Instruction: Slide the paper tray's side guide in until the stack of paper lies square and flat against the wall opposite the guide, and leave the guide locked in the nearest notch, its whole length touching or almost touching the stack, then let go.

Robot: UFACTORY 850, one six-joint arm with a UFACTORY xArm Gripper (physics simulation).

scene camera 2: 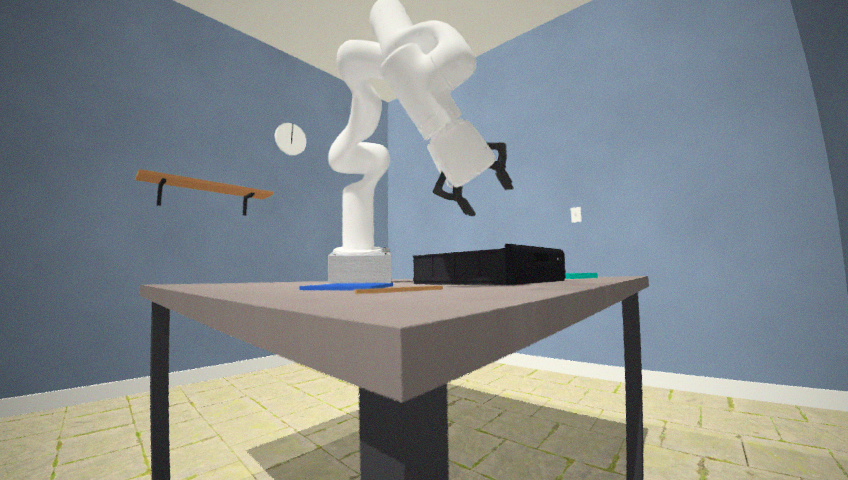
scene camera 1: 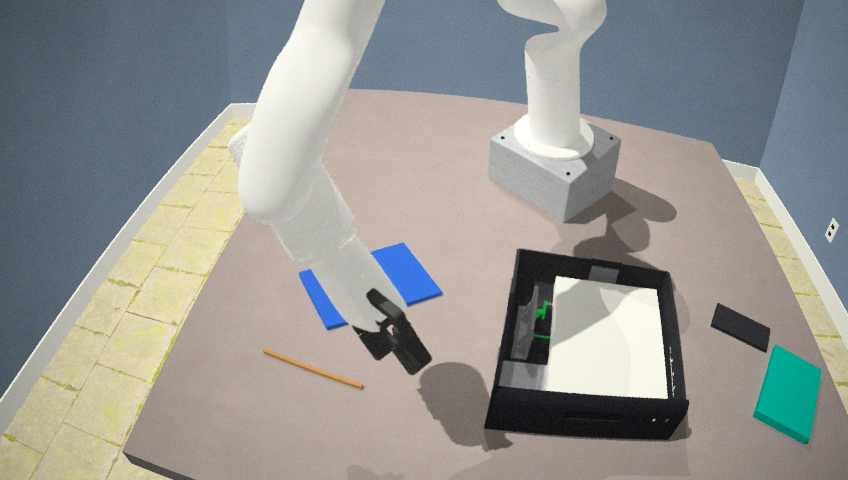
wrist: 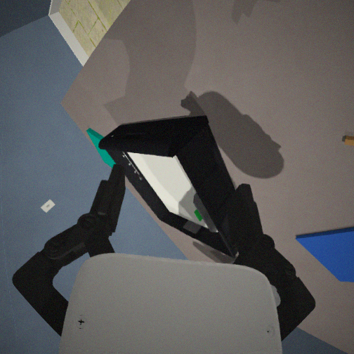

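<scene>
The black paper tray (scene camera 1: 586, 410) (scene camera 2: 461, 269) (wrist: 215, 162) stands on the table. The white paper stack (scene camera 1: 606, 350) (wrist: 159, 172) lies inside, with a narrow dark strip between it and the right wall in scene camera 1. The side guide (scene camera 1: 523, 333), grey and dark with a green latch (scene camera 1: 542, 310) (wrist: 198, 215), is at the stack's left in scene camera 1. Whether its whole length touches the paper, and whether it is locked in a notch, I cannot tell. My gripper (scene camera 1: 399, 361) (scene camera 2: 489, 200) (wrist: 180, 185) is open and empty, above and apart from the tray.
A blue flat item (scene camera 1: 410, 273) (scene camera 2: 345, 286) (wrist: 332, 252) and an orange stick (scene camera 1: 312, 369) (scene camera 2: 398, 289) lie on the tray's guide side. A black block (scene camera 1: 739, 326) and a teal block (scene camera 1: 788, 392) (scene camera 2: 581, 275) (wrist: 101, 148) lie beyond the opposite wall.
</scene>
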